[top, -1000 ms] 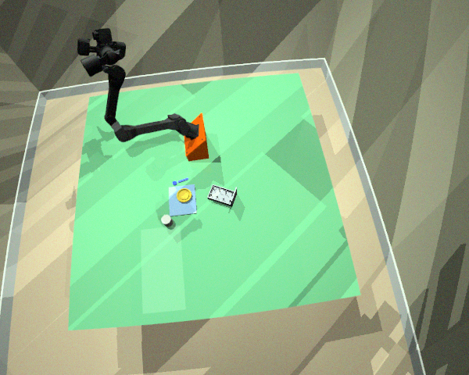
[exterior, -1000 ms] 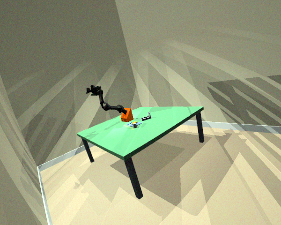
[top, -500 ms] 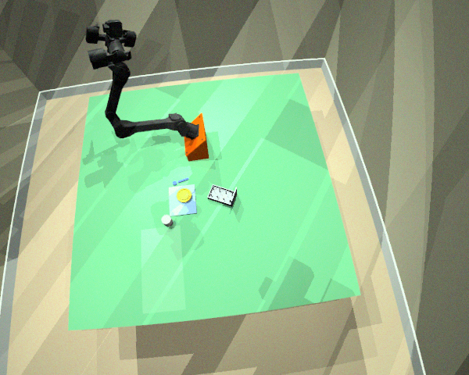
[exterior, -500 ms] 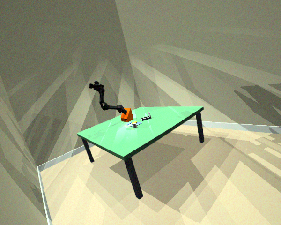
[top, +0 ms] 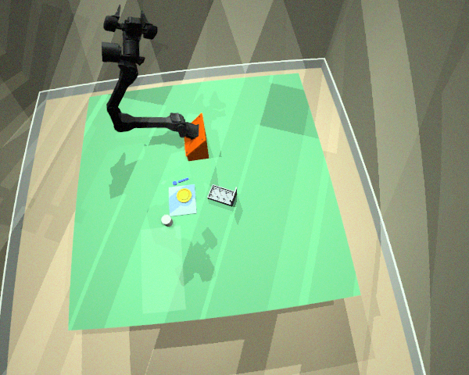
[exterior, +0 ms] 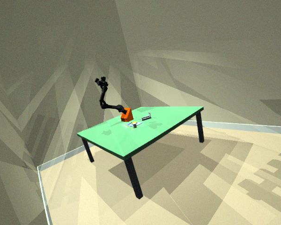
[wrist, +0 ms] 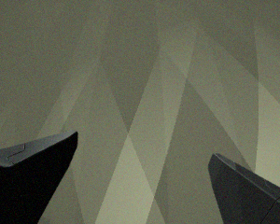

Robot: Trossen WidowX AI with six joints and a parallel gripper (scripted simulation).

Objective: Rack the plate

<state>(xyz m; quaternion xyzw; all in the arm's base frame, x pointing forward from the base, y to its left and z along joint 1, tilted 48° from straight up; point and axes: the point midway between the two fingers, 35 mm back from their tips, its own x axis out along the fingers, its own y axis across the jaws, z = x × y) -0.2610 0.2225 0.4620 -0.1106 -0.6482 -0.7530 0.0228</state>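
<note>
My gripper tip is 500 mm short of the yellow plate, 140 mm to the right of it and 640 mm above it. Also, from my gripper tip: grey dish rack (500 mm ahead, 320 mm to the left, 630 mm below); then white cup (630 mm ahead, 70 mm to the left, 630 mm below); then light blue mat (520 mm ahead, 130 mm to the left, 650 mm below).
</note>
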